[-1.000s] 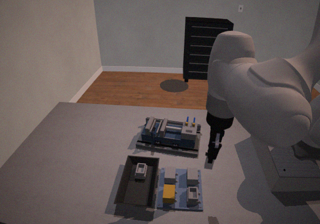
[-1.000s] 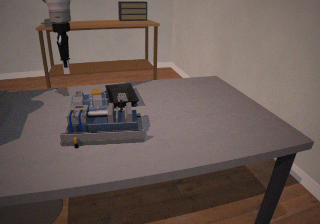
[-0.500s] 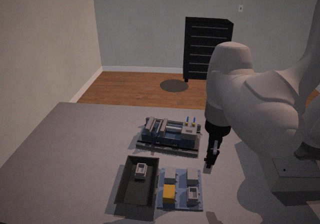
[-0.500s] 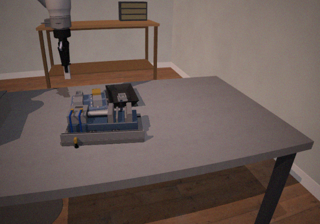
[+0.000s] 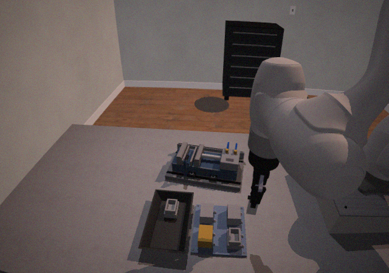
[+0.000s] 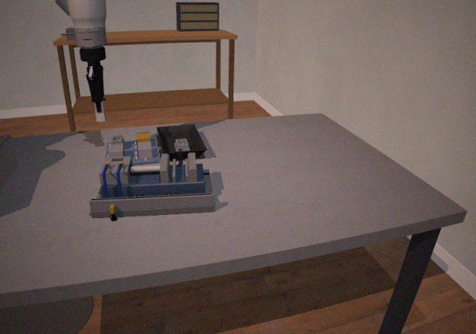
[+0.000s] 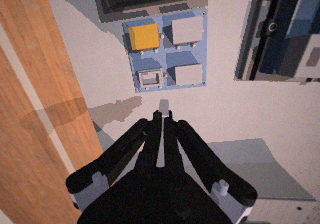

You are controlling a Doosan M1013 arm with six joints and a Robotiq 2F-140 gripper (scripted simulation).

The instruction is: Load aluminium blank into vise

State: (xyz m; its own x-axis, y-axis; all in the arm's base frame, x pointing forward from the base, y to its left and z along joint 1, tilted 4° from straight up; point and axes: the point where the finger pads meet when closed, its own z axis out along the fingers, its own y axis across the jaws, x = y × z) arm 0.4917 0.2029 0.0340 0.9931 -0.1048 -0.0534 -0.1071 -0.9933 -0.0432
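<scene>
The brass blank lies 130 mm ahead of my hand, 40 mm to the left of it and 130 mm below it. Also, from my hand: blue vise: 160 mm ahead, 290 mm to the right, 110 mm below; then aluminium blank: 130 mm ahead, 60 mm to the right, 130 mm below; then infeed plate: 90 mm ahead, 10 mm to the right, 150 mm below.
</scene>
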